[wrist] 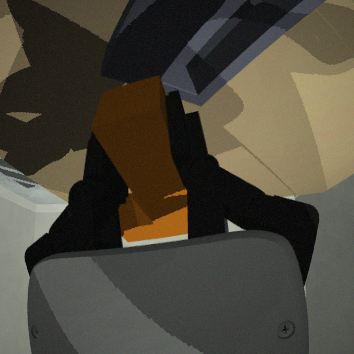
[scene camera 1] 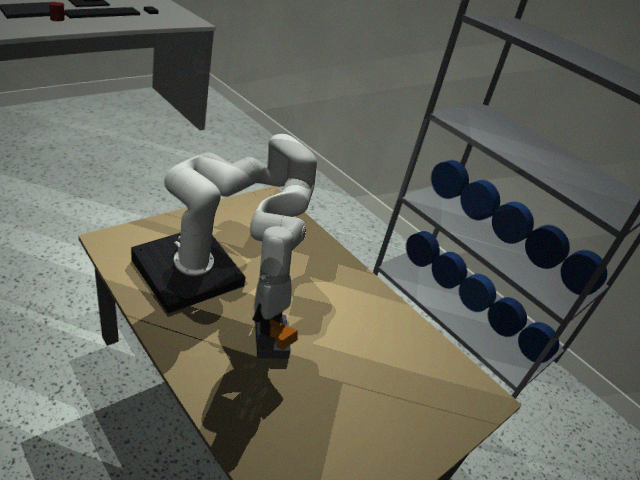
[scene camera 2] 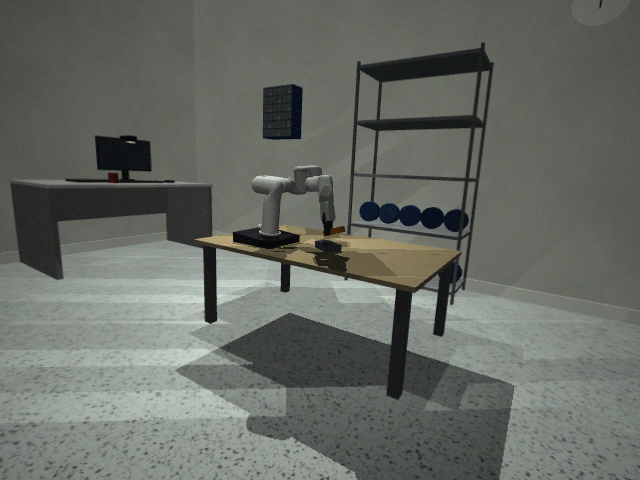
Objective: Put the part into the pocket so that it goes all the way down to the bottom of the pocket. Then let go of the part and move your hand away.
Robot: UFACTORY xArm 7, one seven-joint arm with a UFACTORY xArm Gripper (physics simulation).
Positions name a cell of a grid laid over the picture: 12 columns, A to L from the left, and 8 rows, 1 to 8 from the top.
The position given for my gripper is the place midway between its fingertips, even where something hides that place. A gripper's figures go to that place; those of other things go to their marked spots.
My gripper (wrist: E3) is 0.13 m from the lens. An orange block (wrist: E3) is 0.09 m from the lens.
